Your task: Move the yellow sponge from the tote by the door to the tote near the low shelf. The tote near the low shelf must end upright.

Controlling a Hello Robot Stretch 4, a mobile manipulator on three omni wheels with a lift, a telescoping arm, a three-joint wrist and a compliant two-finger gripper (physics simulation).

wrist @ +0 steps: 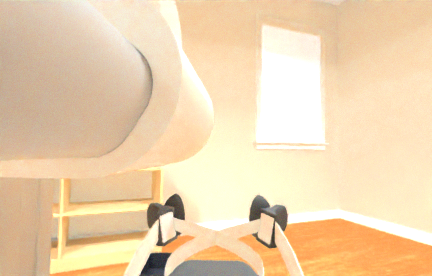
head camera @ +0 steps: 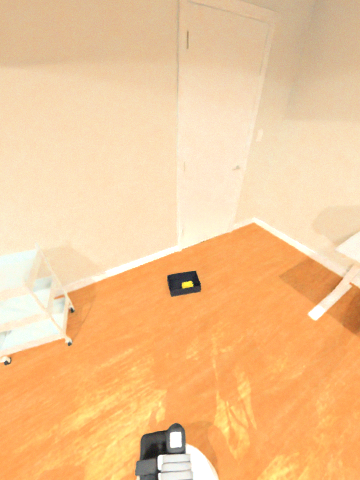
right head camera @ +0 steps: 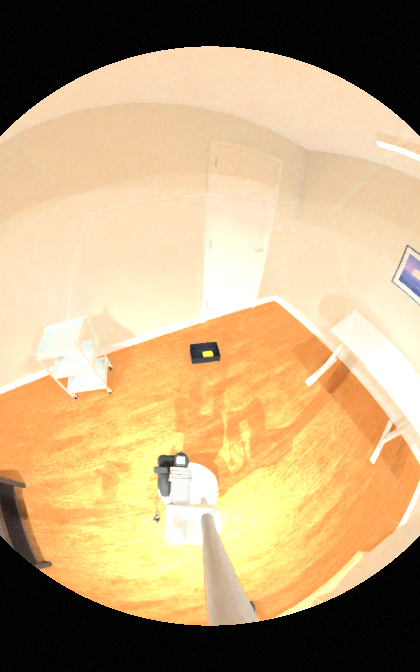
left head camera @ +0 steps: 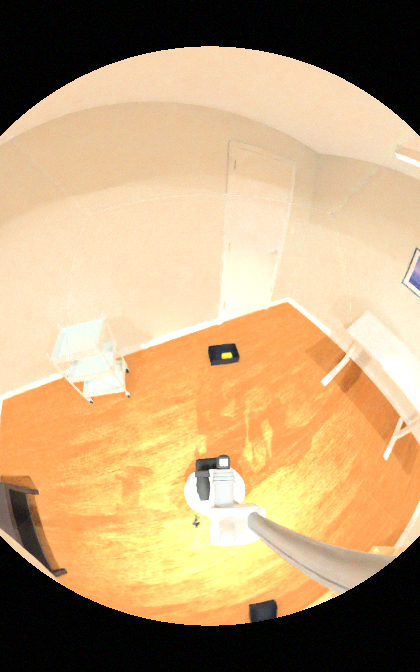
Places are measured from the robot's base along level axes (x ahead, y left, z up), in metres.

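Pixels of known places: gripper, fingertip midpoint: [wrist: 217, 210] [left head camera: 206, 527].
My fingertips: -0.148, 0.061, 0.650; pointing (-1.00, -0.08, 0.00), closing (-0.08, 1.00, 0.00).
Note:
For each thing: its top centre in the pictures, then the offset to it from my fingertips, as dx, dy, dz. "pt": a spot on its surface instead. Level surfaces: height alone.
- yellow sponge, top centre: [head camera: 187, 284] [left head camera: 226, 354] +1.464, -0.209, -0.629
- light wooden low shelf, surface height: dz -0.333
- white wheeled cart, surface spot: [head camera: 32, 346] [left head camera: 104, 393] pt +0.864, +0.946, -0.536
- white table, surface height: dz +0.043
The yellow sponge [head camera: 187, 284] [left head camera: 227, 355] [right head camera: 207, 353] lies inside the black tote by the door [head camera: 185, 292] [left head camera: 220, 362] [right head camera: 200, 360], which stands upright on the floor. Another dark tote [left head camera: 263, 611] shows at the bottom of the left head view; part of it also shows in the wrist view [wrist: 157, 261], low in front of the light wooden low shelf [wrist: 102, 208]. Whether that tote is upright is hard to tell. My gripper [wrist: 217, 210] is open and empty, its fingertips wide apart, away from both totes.
The white door [head camera: 215, 150] is behind the sponge's tote. A white wheeled cart [head camera: 32, 346] [left head camera: 103, 395] stands to the left. A white table [left head camera: 385, 355] [right head camera: 370, 350] is at the right wall. A dark low table [left head camera: 37, 545] [right head camera: 20, 530] is at the lower left.

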